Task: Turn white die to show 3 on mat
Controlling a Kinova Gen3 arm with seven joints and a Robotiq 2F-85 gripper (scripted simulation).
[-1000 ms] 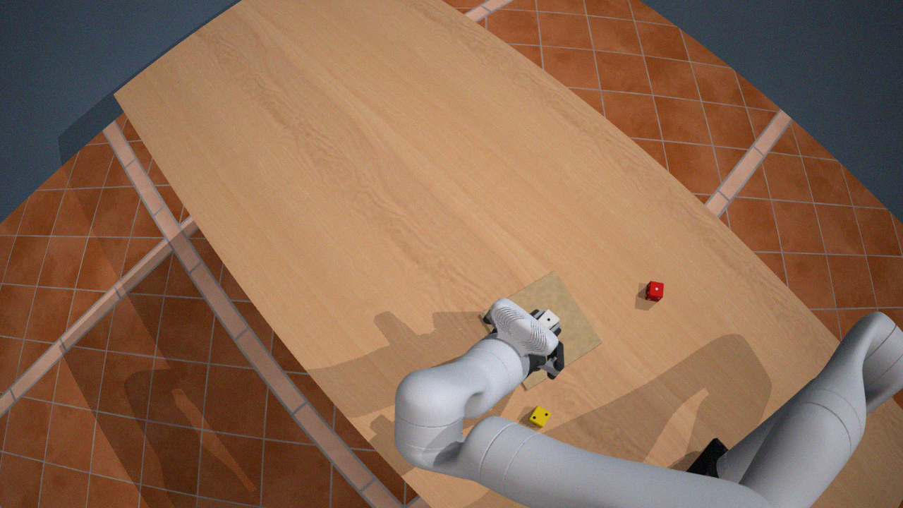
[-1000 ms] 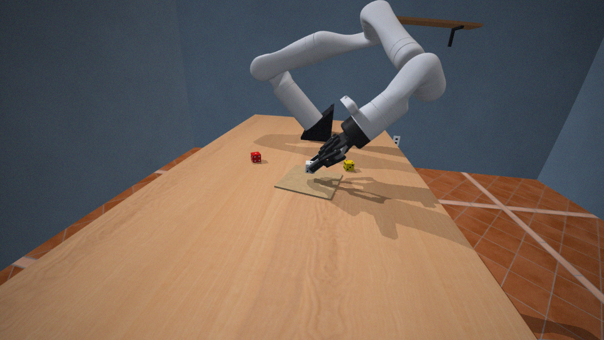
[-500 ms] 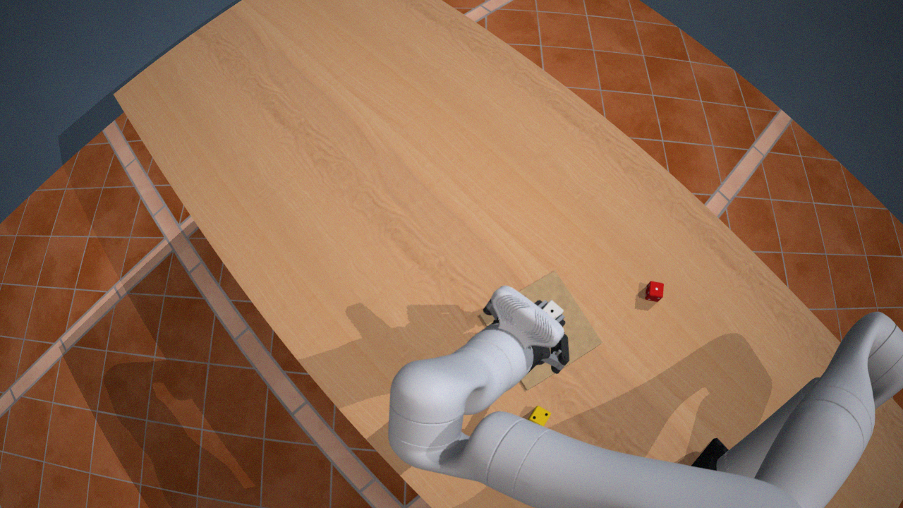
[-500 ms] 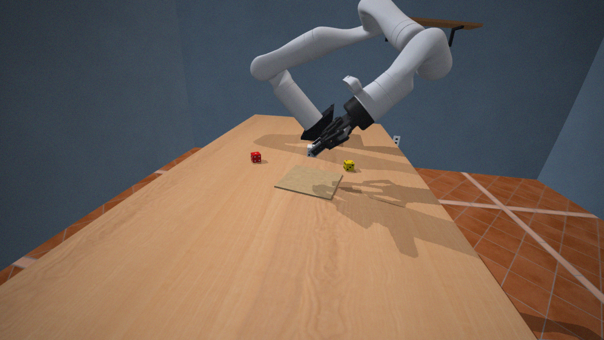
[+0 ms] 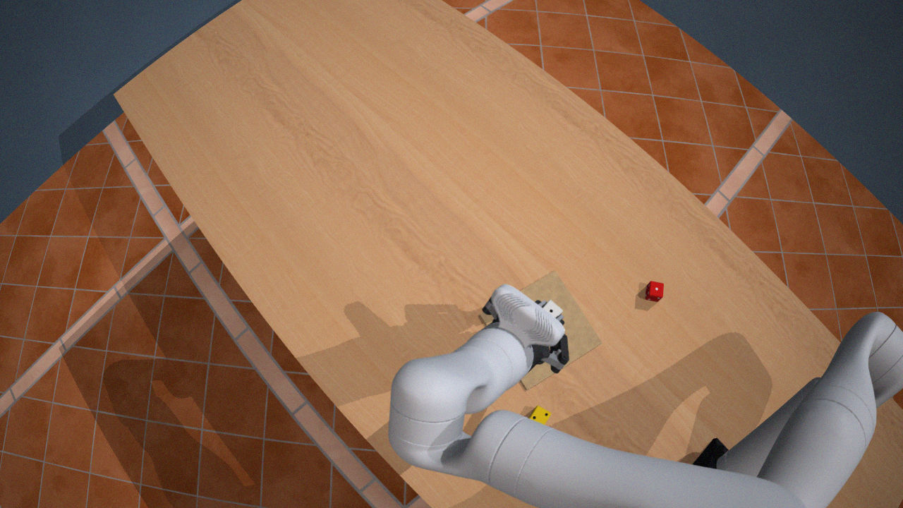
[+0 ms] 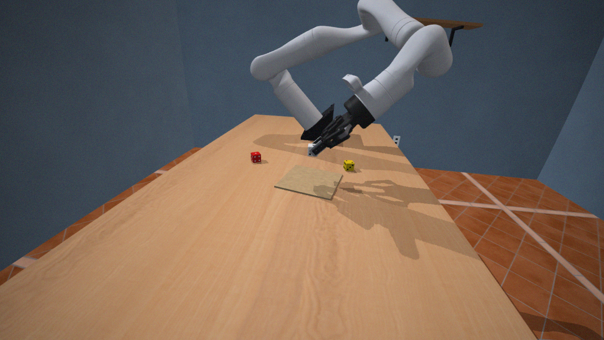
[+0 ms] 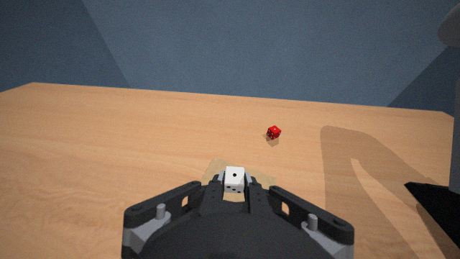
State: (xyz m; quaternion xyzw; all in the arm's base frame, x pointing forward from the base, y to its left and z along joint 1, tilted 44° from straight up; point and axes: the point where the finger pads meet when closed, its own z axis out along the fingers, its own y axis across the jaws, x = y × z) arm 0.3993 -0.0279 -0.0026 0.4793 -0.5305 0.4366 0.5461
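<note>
Now: hand 1 cm to the left of the white die and 1 cm above it. Round my hand: tan mat (1 cm to the right, 9 cm below); yellow die (8 cm behind, 10 cm to the left, 8 cm below); red die (12 cm behind, 17 cm to the right, 8 cm below).
</note>
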